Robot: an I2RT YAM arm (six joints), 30 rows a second.
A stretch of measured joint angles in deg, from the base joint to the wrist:
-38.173 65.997 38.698 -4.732 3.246 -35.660
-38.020 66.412 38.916 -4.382 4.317 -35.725
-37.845 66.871 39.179 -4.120 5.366 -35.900
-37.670 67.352 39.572 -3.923 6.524 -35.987
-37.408 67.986 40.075 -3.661 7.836 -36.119
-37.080 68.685 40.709 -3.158 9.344 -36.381
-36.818 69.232 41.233 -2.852 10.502 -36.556
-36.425 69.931 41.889 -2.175 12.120 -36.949
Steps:
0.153 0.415 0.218 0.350 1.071 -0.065
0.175 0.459 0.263 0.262 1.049 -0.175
0.175 0.481 0.393 0.197 1.158 -0.087
0.262 0.634 0.503 0.262 1.312 -0.132
0.328 0.699 0.634 0.503 1.508 -0.262
0.262 0.547 0.524 0.306 1.158 -0.175
0.393 0.699 0.656 0.677 1.618 -0.393

